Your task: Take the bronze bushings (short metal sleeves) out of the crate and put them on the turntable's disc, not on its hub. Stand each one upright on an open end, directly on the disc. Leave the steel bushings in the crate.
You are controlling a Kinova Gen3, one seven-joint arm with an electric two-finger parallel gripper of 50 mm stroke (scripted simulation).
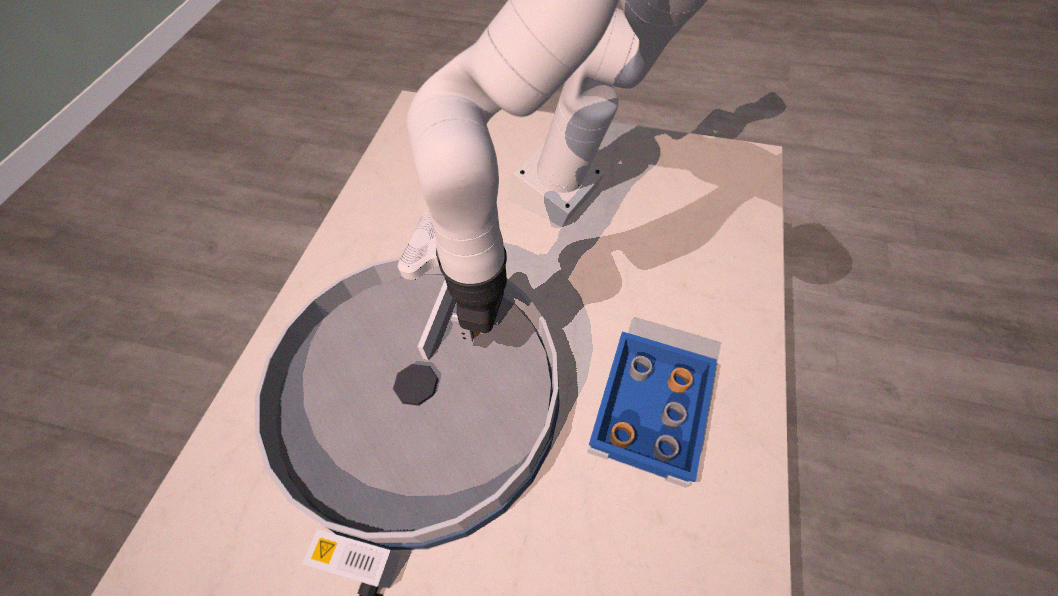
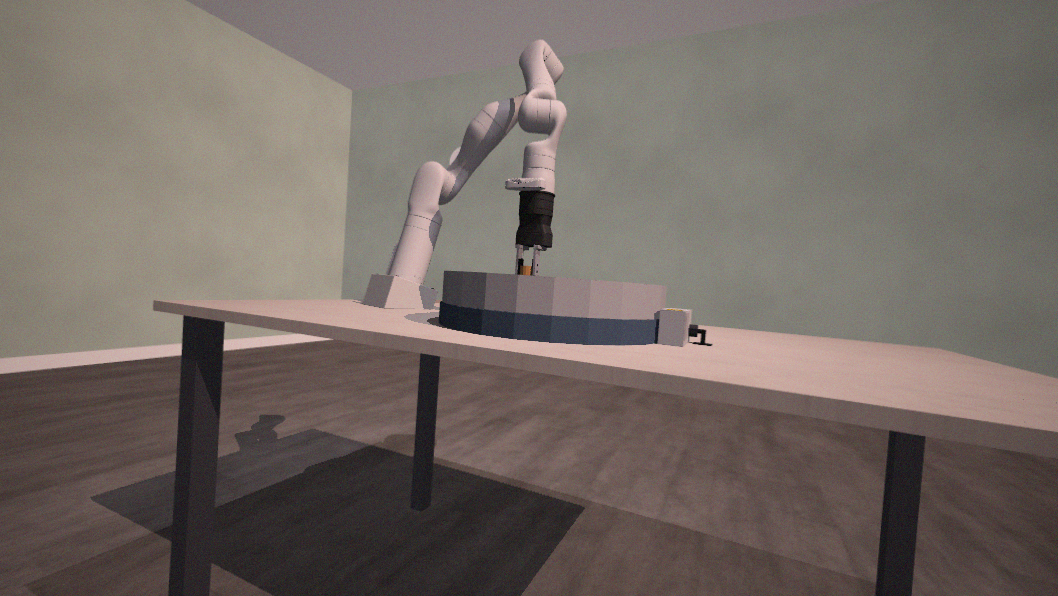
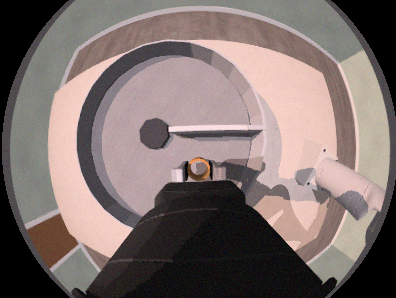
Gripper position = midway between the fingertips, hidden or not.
In view: the gripper [image 1: 470,327], a blue crate [image 1: 639,403] and a grey turntable disc [image 1: 376,437].
The gripper also shows in image 2 [image 2: 526,275] and in image 3 [image 3: 198,167]. The grey turntable disc shows as well in image 3 [image 3: 133,152].
